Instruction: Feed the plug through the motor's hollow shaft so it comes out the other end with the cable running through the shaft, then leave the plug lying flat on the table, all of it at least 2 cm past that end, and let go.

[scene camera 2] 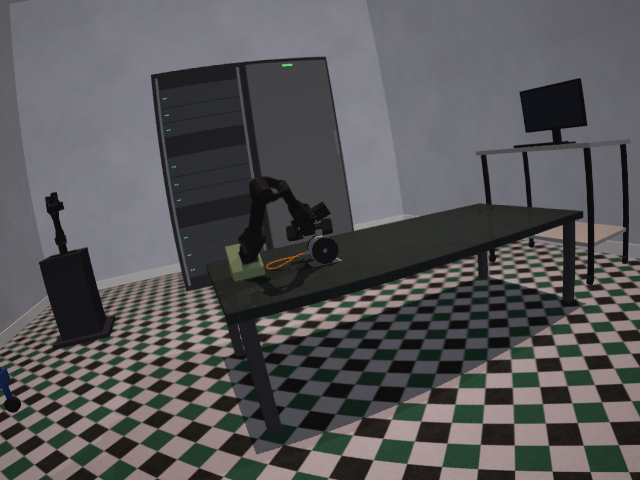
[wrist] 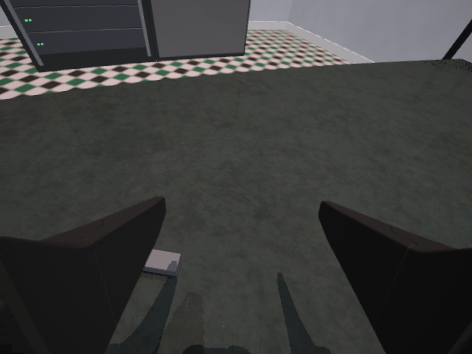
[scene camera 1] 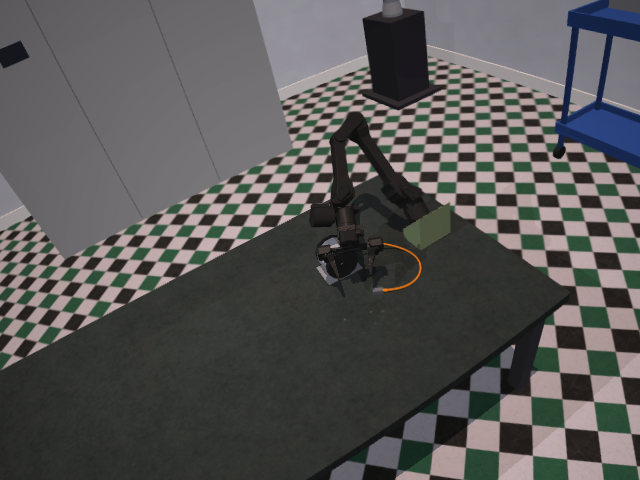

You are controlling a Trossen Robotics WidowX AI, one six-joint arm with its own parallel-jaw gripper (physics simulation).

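Frame: origin at the arm's base, x ahead, y left, z up, level; metres.
Where they show: gripper, fingertip midpoint: point(scene camera 2: 313, 235) point(wrist: 243, 206) point(scene camera 1: 354, 277); arm's base, link origin: point(scene camera 2: 248, 256) point(scene camera 1: 421, 218).
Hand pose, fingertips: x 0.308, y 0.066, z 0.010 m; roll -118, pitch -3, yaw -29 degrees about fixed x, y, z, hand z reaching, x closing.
Note:
Each offset is from my fingertips to the top centre of the thing. Level surfaces: height alone.
The plug {dy +0.022, dx -0.054, dz -0.073 m} point(scene camera 1: 378, 289) point(wrist: 164, 261) is a small light-grey block lying on the table. The orange cable point(scene camera 1: 420, 267) point(scene camera 2: 276, 264) curves from it in a wide arc and passes out of sight behind my gripper. The motor {dy -0.141, dx -0.029, dz +0.015 m} point(scene camera 1: 338, 263) point(scene camera 2: 322, 250) is a round dark drum on a light base. My arm partly covers it in scene camera 1, and I cannot tell whether cable runs inside its shaft. My gripper point(scene camera 1: 355, 279) point(wrist: 243, 206) is open and empty. The plug lies outside the fingers, beside the left finger in the wrist view, which partly hides it.
The dark table {dz -0.087 m} point(scene camera 1: 206, 335) point(scene camera 2: 403, 242) point(wrist: 240, 135) bears the arm and motor. A pale green angled block point(scene camera 1: 434, 227) point(scene camera 2: 248, 271) stands by the arm's base. A black pedestal point(scene camera 1: 398, 56) point(scene camera 2: 72, 294) and a blue cart point(scene camera 1: 568, 77) stand away from the table.

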